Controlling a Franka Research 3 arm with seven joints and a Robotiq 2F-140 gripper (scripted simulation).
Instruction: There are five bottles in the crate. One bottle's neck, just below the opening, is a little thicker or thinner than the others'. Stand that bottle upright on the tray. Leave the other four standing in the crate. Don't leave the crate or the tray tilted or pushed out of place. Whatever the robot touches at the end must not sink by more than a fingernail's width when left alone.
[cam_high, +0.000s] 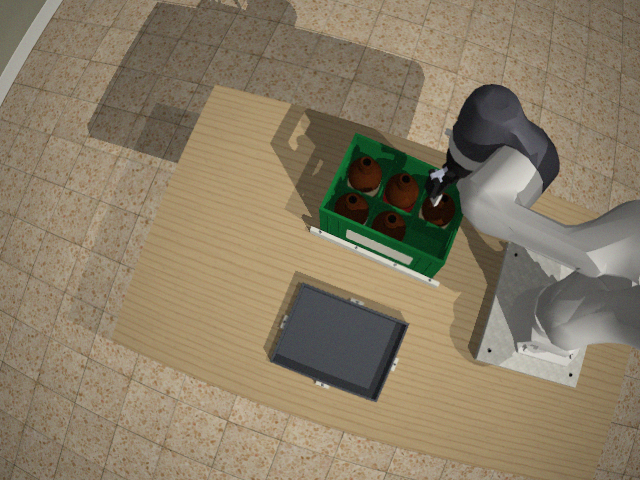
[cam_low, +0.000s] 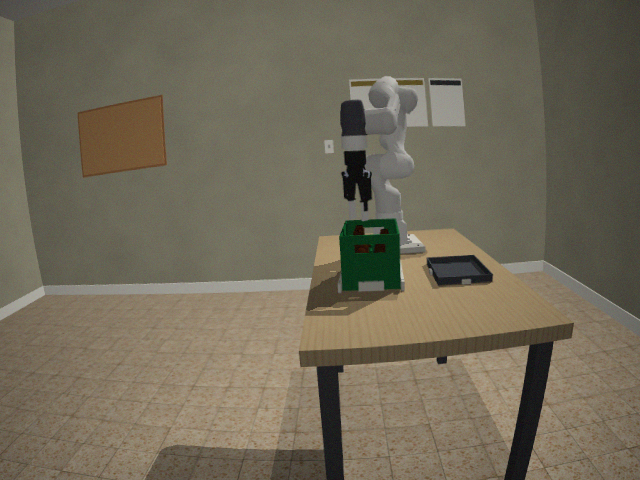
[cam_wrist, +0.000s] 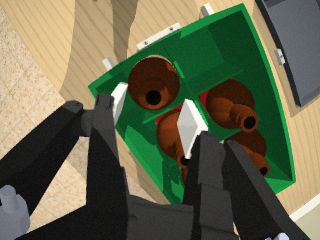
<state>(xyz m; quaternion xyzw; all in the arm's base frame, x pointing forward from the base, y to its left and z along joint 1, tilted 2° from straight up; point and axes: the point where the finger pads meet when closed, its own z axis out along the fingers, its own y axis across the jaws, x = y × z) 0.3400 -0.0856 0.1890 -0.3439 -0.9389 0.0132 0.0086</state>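
The green crate lies 130 mm below my hand, 80 mm ahead of it and 50 mm to the left of it. From my hand the other things lie so: glass bottle 130 mm below, 90 mm to the left, 80 mm ahead; dark grey tray 350 mm to the left, 200 mm below, 50 mm ahead.
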